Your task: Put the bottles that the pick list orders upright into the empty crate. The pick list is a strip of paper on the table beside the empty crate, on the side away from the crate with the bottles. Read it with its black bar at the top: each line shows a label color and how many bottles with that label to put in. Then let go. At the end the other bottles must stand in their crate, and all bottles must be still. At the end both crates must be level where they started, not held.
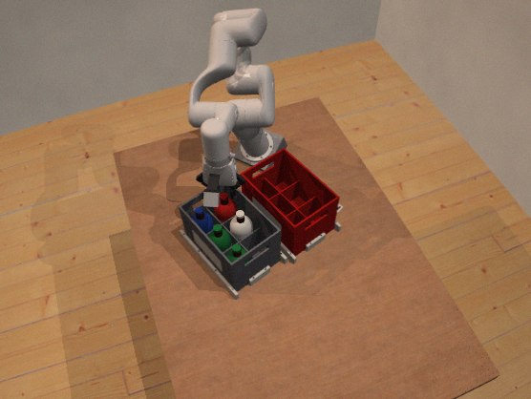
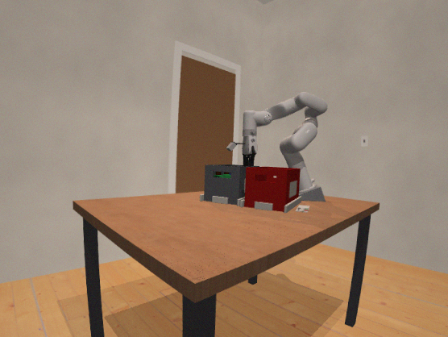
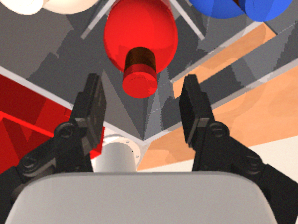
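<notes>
The red bottle is 10 cm below my hand. Round my hand: white bottle 10 cm below, 8 cm ahead, 3 cm to the left; then blue bottle 10 cm below, 9 cm to the right, 3 cm ahead; then grey crate 10 cm below, 10 cm ahead, 1 cm to the right.
</notes>
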